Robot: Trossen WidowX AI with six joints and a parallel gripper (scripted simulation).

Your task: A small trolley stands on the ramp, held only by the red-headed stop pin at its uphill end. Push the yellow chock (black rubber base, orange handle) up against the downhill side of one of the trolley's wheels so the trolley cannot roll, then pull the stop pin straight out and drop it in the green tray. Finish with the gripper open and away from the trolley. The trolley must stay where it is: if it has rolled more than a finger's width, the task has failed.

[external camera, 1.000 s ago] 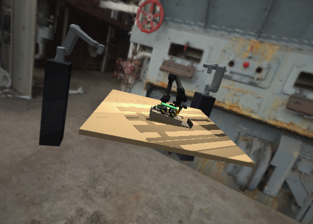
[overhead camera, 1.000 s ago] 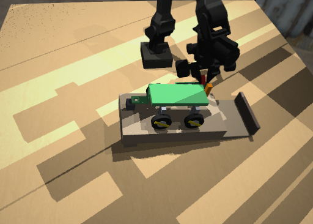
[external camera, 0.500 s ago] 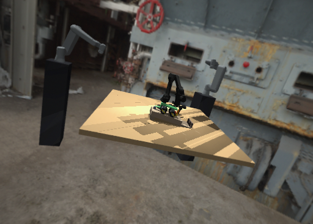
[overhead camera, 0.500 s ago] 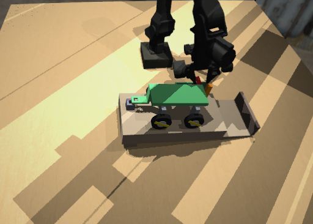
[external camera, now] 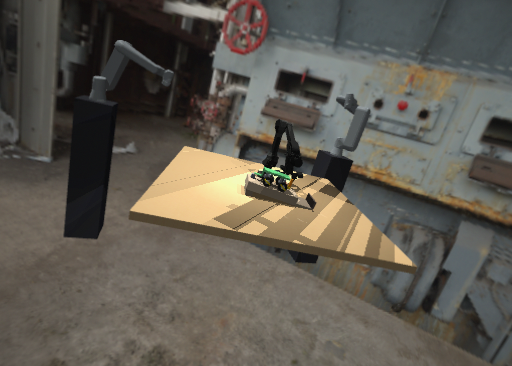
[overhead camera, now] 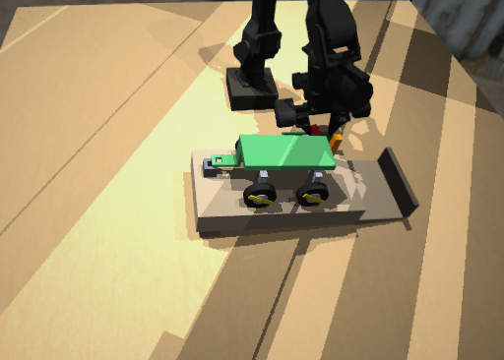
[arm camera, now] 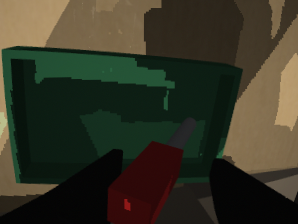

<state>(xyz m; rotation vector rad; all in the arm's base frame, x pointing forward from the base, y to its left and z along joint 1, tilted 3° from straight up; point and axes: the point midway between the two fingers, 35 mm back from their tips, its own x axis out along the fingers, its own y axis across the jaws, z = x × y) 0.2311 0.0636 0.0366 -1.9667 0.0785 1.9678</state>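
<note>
The red-headed stop pin is right at my gripper tip. Also, from my gripper tip: ramp 10 cm ahead, 15 cm to the right; then yellow chock 7 cm ahead, 4 cm to the right, 3 cm above; then green tray 1 cm behind, 1 cm to the right, 6 cm below.
</note>
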